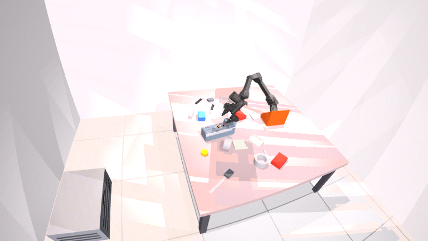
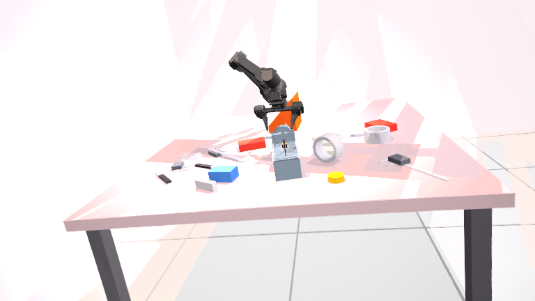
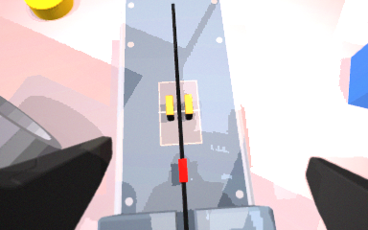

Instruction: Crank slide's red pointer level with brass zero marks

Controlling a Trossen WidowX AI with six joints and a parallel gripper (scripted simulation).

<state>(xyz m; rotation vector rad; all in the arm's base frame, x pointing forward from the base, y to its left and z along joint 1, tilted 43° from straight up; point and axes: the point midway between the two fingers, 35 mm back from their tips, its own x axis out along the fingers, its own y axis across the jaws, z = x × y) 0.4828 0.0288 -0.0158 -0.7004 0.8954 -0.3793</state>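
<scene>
The red pointer lies 5 cm below my gripper tip and 1 cm to the left of it. The rest, counted from my gripper tip: orange handle: 14 cm behind, 6 cm below, 3 cm to the right; then yellow disc: 20 cm ahead, 19 cm to the left, 12 cm below; then blue block: 21 cm to the right, 11 cm below, 11 cm ahead.
</scene>
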